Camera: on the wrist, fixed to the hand. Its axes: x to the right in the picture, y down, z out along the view.
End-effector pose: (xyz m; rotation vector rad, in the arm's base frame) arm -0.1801 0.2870 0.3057 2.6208 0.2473 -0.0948
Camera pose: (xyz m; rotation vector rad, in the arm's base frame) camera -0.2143 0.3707 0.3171 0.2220 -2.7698 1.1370
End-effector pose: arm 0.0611 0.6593 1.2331 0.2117 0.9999 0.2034
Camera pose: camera 0.0124 0.5877 1.2048 -1.1874 -0.0083 -2.5582
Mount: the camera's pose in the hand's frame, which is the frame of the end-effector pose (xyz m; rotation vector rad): -0.0217 -0.0729 -0.0502 0.1587 -0.4034 -3.0948
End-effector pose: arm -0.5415 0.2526 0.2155 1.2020 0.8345 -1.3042
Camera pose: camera -0.6072 0.3157 0.2118 0.9315 -0.9754 1.5322
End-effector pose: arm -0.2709 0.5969 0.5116 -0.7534 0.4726 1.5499
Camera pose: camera -0.1900 0.5562 0.5015 -0.1941 -0.8190 -1.2900
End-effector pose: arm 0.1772 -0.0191 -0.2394 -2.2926 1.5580 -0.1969
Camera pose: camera 0.2167 0.0138 -0.1641 -1.6884 -2.5229 -0.3130
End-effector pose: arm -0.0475 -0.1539 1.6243 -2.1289 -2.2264 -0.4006
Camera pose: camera -0.1257 -0.1876 1.6567 -1.9392 1.9536 -0.2996
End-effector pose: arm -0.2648 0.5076 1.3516 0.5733 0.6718 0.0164
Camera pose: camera -0.3237 0.4666 1.2955 -0.8339 0.4927 -2.8975
